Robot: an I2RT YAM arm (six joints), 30 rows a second.
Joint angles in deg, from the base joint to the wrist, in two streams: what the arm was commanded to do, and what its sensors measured. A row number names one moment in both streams.
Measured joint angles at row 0:
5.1 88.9 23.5 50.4 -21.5 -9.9
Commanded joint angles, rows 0 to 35:
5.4 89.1 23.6 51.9 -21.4 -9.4
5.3 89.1 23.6 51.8 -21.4 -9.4
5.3 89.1 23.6 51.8 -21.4 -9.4
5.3 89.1 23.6 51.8 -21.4 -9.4
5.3 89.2 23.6 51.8 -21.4 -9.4
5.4 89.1 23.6 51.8 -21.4 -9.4
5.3 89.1 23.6 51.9 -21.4 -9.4
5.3 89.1 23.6 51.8 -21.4 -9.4
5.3 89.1 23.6 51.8 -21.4 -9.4
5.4 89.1 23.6 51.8 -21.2 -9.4
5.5 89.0 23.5 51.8 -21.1 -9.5
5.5 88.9 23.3 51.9 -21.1 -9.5
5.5 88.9 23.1 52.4 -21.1 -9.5
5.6 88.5 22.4 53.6 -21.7 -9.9
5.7 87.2 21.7 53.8 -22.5 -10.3
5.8 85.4 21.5 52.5 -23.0 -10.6
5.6 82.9 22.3 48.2 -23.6 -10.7
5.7 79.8 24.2 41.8 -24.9 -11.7
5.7 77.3 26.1 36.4 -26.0 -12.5
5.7 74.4 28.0 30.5 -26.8 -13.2
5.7 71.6 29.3 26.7 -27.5 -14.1
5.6 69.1 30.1 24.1 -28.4 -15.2
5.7 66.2 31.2 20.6 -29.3 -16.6
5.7 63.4 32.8 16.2 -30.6 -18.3
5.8 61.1 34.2 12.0 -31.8 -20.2
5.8 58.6 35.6 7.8 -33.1 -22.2
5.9 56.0 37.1 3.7 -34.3 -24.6
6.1 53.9 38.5 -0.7 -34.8 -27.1
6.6 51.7 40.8 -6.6 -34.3 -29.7
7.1 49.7 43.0 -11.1 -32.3 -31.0
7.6 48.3 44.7 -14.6 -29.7 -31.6
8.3 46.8 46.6 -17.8 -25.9 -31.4
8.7 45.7 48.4 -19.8 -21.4 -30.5
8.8 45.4 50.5 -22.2 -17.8 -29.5
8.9 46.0 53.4 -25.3 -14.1 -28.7
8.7 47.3 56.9 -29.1 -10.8 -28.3
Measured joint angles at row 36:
8.6 46.2 51.2 -14.0 -22.4 -27.6
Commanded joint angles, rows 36 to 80:
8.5 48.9 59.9 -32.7 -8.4 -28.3
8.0 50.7 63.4 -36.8 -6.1 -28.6
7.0 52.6 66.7 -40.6 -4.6 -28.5
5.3 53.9 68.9 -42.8 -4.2 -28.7
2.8 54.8 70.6 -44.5 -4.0 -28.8
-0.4 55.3 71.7 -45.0 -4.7 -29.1
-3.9 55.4 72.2 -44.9 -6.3 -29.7
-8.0 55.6 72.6 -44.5 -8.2 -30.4
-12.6 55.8 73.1 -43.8 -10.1 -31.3
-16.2 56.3 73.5 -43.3 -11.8 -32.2
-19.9 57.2 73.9 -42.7 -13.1 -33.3
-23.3 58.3 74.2 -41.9 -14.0 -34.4
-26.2 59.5 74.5 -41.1 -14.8 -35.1
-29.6 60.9 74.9 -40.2 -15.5 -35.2
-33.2 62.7 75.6 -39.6 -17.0 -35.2
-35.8 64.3 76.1 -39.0 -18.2 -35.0
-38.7 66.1 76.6 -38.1 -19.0 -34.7
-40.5 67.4 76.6 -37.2 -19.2 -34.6
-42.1 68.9 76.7 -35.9 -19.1 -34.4
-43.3 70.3 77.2 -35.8 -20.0 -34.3
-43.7 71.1 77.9 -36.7 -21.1 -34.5
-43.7 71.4 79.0 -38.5 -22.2 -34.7
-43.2 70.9 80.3 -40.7 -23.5 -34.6
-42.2 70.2 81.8 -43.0 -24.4 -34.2
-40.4 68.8 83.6 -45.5 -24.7 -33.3
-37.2 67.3 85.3 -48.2 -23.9 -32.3
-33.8 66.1 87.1 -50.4 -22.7 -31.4
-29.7 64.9 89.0 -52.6 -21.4 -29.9
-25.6 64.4 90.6 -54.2 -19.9 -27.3
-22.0 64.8 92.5 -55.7 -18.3 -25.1
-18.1 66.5 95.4 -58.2 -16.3 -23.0
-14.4 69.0 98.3 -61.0 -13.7 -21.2
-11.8 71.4 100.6 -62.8 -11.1 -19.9
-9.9 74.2 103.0 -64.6 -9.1 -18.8
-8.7 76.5 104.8 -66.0 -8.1 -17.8
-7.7 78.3 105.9 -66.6 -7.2 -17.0
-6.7 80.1 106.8 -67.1 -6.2 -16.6
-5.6 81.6 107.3 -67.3 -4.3 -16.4
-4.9 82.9 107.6 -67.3 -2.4 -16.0
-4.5 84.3 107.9 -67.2 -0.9 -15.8
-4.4 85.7 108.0 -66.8 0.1 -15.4
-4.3 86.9 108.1 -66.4 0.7 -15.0
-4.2 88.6 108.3 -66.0 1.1 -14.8
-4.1 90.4 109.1 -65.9 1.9 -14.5
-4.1 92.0 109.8 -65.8 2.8 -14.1
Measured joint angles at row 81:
-4.5 90.6 108.0 -64.2 -2.2 -17.1
